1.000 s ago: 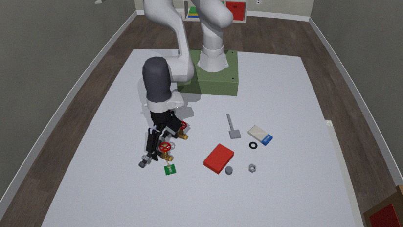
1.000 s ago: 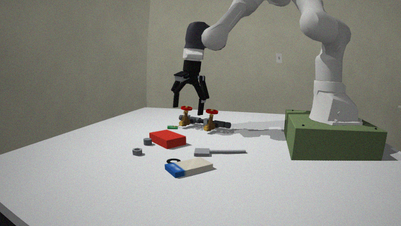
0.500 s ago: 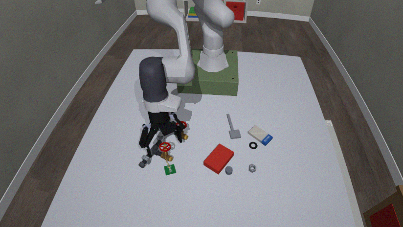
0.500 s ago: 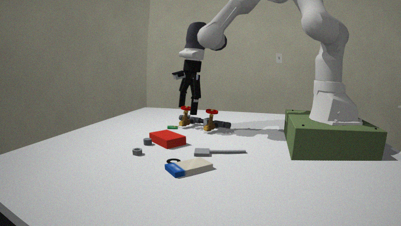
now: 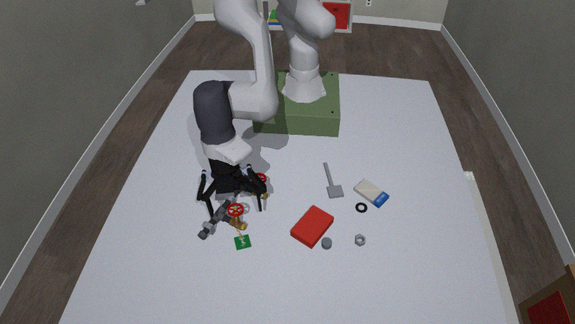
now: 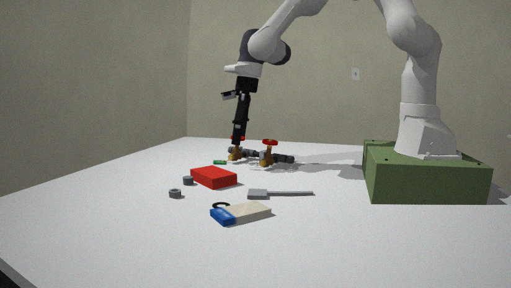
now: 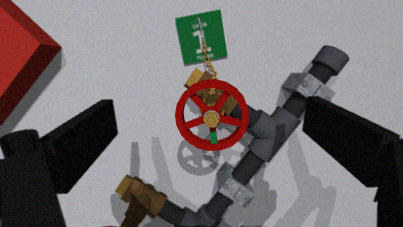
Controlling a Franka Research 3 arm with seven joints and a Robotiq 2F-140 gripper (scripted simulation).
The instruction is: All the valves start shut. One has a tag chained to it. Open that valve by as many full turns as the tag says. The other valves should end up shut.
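My hand is 70 mm short of the green tag, 20 mm to the right of it and 80 mm above it. From my hand the other things lie so: grey scraper: 190 mm behind, 290 mm to the left, 80 mm below; blue box: 150 mm behind, 430 mm to the left, 80 mm below; red block: 230 mm to the left, 70 mm below.
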